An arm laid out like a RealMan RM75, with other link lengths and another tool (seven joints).
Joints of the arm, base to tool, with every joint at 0 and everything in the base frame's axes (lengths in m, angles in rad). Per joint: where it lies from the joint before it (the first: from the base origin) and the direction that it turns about. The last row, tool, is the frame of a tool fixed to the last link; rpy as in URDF.
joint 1: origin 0 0 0.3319 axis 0 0 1
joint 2: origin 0 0 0 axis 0 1 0
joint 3: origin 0 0 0.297 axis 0 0 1
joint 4: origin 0 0 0 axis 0 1 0
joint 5: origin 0 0 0.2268 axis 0 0 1
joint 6: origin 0 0 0 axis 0 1 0
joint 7: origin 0 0 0.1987 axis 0 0 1
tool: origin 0.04 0.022 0.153 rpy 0.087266 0 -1.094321
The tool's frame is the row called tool.
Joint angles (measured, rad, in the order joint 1, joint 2, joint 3, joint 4, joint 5, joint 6, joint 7), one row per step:
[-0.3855 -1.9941 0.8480 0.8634 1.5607 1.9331 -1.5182]
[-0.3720 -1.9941 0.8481 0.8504 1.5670 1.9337 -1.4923]
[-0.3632 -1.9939 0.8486 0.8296 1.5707 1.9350 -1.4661]
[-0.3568 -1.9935 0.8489 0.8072 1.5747 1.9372 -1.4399]
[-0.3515 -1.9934 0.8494 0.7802 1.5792 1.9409 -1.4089]
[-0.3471 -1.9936 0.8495 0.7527 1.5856 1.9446 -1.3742]
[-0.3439 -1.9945 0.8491 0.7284 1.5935 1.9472 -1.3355]
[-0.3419 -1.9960 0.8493 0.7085 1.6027 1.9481 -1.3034]
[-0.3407 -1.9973 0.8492 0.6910 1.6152 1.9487 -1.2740]
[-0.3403 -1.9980 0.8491 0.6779 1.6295 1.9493 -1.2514]
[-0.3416 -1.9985 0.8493 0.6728 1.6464 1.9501 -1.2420]
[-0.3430 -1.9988 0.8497 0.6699 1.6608 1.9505 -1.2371]
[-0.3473 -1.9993 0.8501 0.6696 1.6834 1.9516 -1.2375]
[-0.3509 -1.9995 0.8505 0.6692 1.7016 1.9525 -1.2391]
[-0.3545 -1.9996 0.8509 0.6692 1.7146 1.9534 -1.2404]
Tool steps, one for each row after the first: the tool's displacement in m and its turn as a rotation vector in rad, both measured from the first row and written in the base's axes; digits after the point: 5 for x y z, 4 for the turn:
[-0.00673 -0.00290 -0.00261 0.0071 0.0032 0.0049]
[-0.01185 -0.00554 -0.00497 0.0110 0.0005 0.0092]
[-0.01621 -0.00831 -0.00734 0.0136 -0.0030 0.0116]
[-0.02024 -0.01188 -0.01013 0.0158 -0.0084 0.0117]
[-0.02412 -0.01578 -0.01340 0.0194 -0.0124 0.0091]
[-0.02748 -0.01962 -0.01703 0.0275 -0.0135 0.0015]
[-0.03028 -0.02294 -0.02106 0.0326 -0.0125 -0.0049]
[-0.03323 -0.02637 -0.02562 0.0352 -0.0082 -0.0115]
[-0.03608 -0.02966 -0.03012 0.0342 -0.0012 -0.0174]
[-0.03842 -0.03257 -0.03458 0.0258 0.0093 -0.0217]
[-0.04034 -0.03486 -0.03827 0.0172 0.0188 -0.0245]
[-0.04252 -0.03788 -0.04353 0.0002 0.0342 -0.0284]
[-0.04436 -0.04029 -0.04765 -0.0143 0.0465 -0.0307]
[-0.04538 -0.04197 -0.05050 -0.0249 0.0554 -0.0337]

